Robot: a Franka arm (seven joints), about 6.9 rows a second.
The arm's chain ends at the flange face. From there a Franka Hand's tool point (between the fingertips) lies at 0.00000 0.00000 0.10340 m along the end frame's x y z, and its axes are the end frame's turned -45 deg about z.
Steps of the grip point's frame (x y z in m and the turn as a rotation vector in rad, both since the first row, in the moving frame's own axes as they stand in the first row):
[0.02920, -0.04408, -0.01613, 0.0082, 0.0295, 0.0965]
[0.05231, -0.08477, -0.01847, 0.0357, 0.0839, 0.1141]
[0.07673, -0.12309, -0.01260, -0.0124, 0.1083, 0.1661]
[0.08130, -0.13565, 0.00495, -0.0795, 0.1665, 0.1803]
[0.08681, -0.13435, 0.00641, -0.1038, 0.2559, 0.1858]
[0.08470, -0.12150, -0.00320, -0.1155, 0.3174, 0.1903]
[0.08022, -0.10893, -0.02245, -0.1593, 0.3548, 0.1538]
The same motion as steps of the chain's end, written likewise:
[-0.01221, -0.04914, -0.01608, 0.0267, 0.0151, 0.0965]
[-0.02696, -0.08842, -0.01804, 0.0846, 0.0341, 0.1141]
[-0.04213, -0.13506, -0.01199, 0.0678, 0.0853, 0.1661]
[-0.05679, -0.14873, 0.00670, 0.0615, 0.1739, 0.1803]
[-0.06046, -0.14789, 0.01032, 0.1076, 0.2543, 0.1858]
[-0.05827, -0.13438, 0.00262, 0.1428, 0.3061, 0.1903]
[-0.05789, -0.12272, -0.01474, 0.1382, 0.3635, 0.1538]

